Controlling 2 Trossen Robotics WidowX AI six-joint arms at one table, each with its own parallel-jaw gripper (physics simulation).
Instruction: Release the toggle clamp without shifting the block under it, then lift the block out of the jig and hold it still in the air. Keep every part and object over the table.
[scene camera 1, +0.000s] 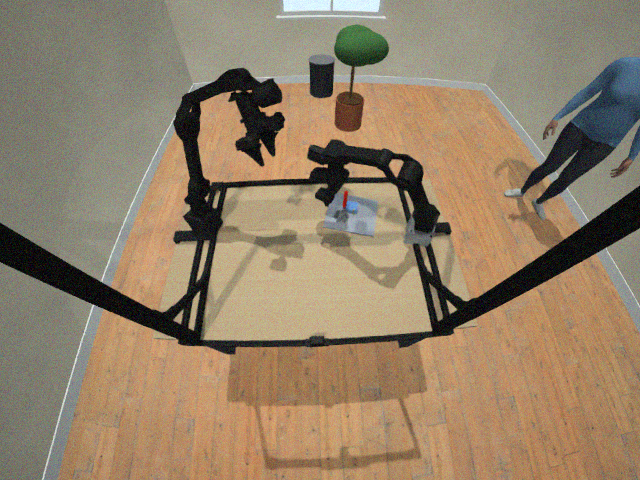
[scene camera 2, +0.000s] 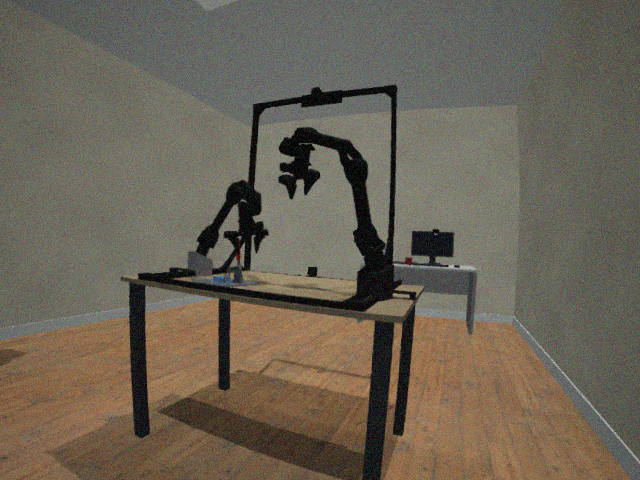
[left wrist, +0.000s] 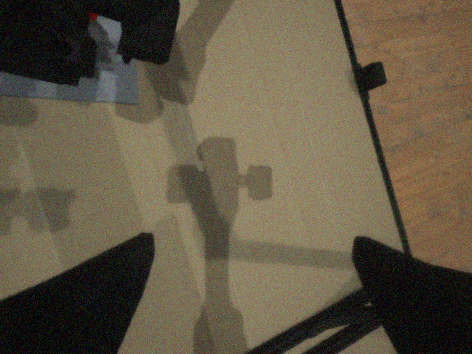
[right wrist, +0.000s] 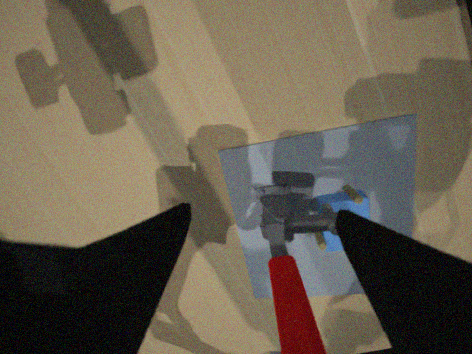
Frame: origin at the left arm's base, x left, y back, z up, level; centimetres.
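Where they show: left gripper, fingertip midpoint: (scene camera 1: 268, 161) (scene camera 2: 298, 197) (left wrist: 253, 244); right gripper, fingertip midpoint: (scene camera 2: 247, 254) (right wrist: 262, 214); left arm's base, origin of the base link: (scene camera 1: 199, 212) (scene camera 2: 375, 268); right arm's base, origin of the base link: (scene camera 1: 423, 223) (scene camera 2: 200, 255).
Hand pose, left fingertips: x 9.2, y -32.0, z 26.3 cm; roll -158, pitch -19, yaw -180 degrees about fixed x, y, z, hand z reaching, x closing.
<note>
Things, the pixels of their top centre, and the offset from my left fingertips. Level surfaces: height alone.
- blue block, middle of its top: (right wrist: 346, 226) (scene camera 2: 222, 276) (scene camera 1: 350, 205) dx +17.8, dy -26.1, dz -34.3 cm
- grey jig plate, middle of its top: (right wrist: 319, 226) (left wrist: 65, 26) (scene camera 2: 224, 281) (scene camera 1: 351, 212) dx +15.5, dy -27.2, dz -36.5 cm
- toggle clamp, middle of its top: (scene camera 1: 346, 188) dx +13.2, dy -23.9, dz -19.5 cm
- table, its level: dz -37.3 cm
The blue block (scene camera 1: 352, 207) (scene camera 2: 222, 279) (right wrist: 335, 244) sits on the grey jig plate (scene camera 1: 368, 227) (scene camera 2: 251, 282) (left wrist: 125, 95) (right wrist: 395, 142), with brass-coloured pins at it. The toggle clamp (scene camera 1: 344, 199) (scene camera 2: 238, 254) (left wrist: 93, 17) (right wrist: 296, 305) has its red handle standing up; its dark arm reaches over the block. Whether its tip presses on the block is hidden by a finger. My right gripper (scene camera 1: 333, 199) (scene camera 2: 245, 249) (right wrist: 262, 214) is open and empty, above and beside the handle. My left gripper (scene camera 1: 267, 159) (scene camera 2: 299, 195) (left wrist: 253, 244) is open and empty, high up, away from the jig.
A grey upright panel (scene camera 1: 418, 236) (scene camera 2: 199, 262) stands by the right arm's base. Black frame rails (scene camera 1: 258, 342) edge the table (scene camera 1: 310, 304) (scene camera 2: 330, 289). The right arm (scene camera 1: 361, 153) reaches over the table's back part near the jig. A person (scene camera 1: 602, 113) stands beyond the table.
</note>
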